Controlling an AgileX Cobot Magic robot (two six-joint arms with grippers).
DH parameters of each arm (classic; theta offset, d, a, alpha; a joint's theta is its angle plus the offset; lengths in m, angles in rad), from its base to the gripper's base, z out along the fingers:
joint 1: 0 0.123 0 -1.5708
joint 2: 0.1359 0 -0.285 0
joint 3: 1.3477 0 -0.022 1.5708
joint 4: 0 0.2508 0 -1.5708
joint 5: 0 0 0.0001 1.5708
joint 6: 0 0.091 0 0
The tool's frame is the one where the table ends.
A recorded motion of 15 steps. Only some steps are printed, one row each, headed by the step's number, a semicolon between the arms.
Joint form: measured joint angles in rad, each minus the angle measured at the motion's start. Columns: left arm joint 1, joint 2, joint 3, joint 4, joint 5, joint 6; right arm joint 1, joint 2, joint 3, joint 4, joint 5, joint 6.
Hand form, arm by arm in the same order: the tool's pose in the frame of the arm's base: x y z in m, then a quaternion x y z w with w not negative. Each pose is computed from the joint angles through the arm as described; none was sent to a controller.
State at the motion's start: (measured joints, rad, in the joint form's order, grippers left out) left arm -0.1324 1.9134 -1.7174 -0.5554 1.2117 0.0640; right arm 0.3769 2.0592 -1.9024 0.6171 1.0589 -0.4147
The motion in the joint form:
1: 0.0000 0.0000 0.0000 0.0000 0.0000 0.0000; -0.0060 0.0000 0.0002 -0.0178 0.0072 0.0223
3: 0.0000 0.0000 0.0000 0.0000 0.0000 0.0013; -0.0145 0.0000 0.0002 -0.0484 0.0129 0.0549
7: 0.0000 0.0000 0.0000 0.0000 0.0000 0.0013; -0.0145 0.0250 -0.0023 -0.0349 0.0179 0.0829
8: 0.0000 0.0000 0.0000 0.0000 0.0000 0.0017; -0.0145 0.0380 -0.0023 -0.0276 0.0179 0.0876
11: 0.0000 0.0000 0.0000 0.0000 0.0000 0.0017; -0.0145 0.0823 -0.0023 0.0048 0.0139 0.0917
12: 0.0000 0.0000 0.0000 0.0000 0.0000 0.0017; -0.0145 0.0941 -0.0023 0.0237 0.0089 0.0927
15: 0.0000 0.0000 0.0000 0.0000 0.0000 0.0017; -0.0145 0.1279 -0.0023 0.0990 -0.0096 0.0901
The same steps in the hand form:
1: 0.3973 -0.0982 0.2952 0.03030 0.95580 -0.27063 0.11085; 0.4101 0.2077 0.2900 -0.26986 0.89697 0.28086 0.20916
3: 0.3973 -0.0982 0.2952 0.03092 0.95578 -0.27056 0.11102; 0.4120 0.2023 0.2885 -0.25770 0.90516 0.26953 0.20405
7: 0.3973 -0.0982 0.2952 0.03092 0.95578 -0.27056 0.11102; 0.4152 0.2046 0.2781 -0.24132 0.91091 0.27765 0.18688
8: 0.3973 -0.0982 0.2952 0.03111 0.95577 -0.27053 0.11108; 0.4169 0.2057 0.2725 -0.23659 0.91260 0.28077 0.17987
11: 0.3973 -0.0982 0.2952 0.03111 0.95577 -0.27053 0.11108; 0.4225 0.2100 0.2534 -0.22339 0.91583 0.29325 0.15926
12: 0.3973 -0.0982 0.2952 0.03111 0.95577 -0.27053 0.11108; 0.4241 0.2118 0.2488 -0.21709 0.91554 0.30092 0.15527
15: 0.3973 -0.0982 0.2952 0.03111 0.95577 -0.27053 0.11108; 0.4285 0.2179 0.2368 -0.19551 0.91155 0.33100 0.14589

